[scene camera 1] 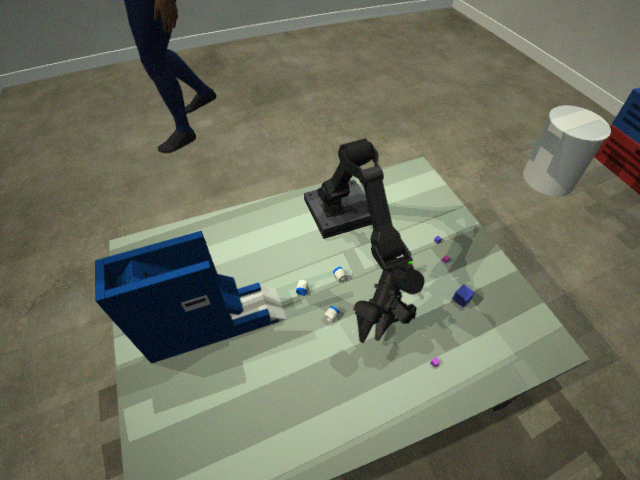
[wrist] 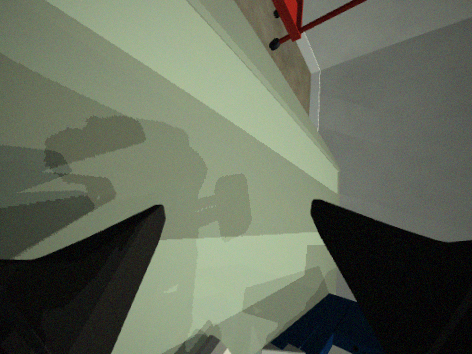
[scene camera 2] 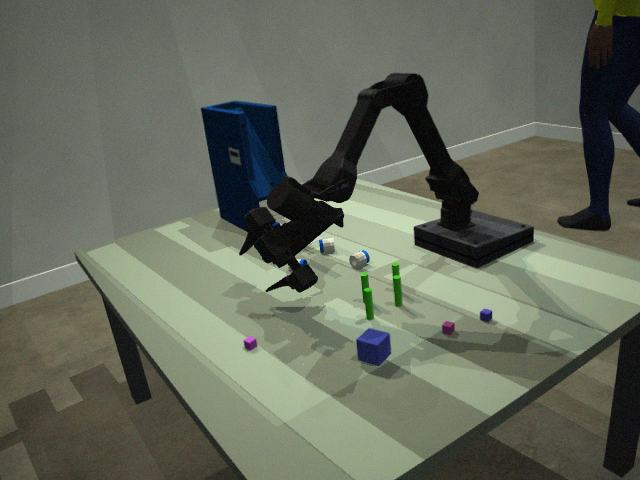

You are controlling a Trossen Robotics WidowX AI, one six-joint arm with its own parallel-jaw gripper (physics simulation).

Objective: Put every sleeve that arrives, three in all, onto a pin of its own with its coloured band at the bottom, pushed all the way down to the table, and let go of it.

Labels:
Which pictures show my gripper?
Scene camera 1, the wrist view and scene camera 2: all of them.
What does the blue cube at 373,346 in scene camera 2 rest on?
The table.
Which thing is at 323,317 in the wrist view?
A blue dispenser box.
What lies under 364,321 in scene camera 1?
My gripper.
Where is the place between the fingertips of my gripper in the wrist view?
238,209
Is my gripper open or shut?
Open.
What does my gripper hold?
Nothing.

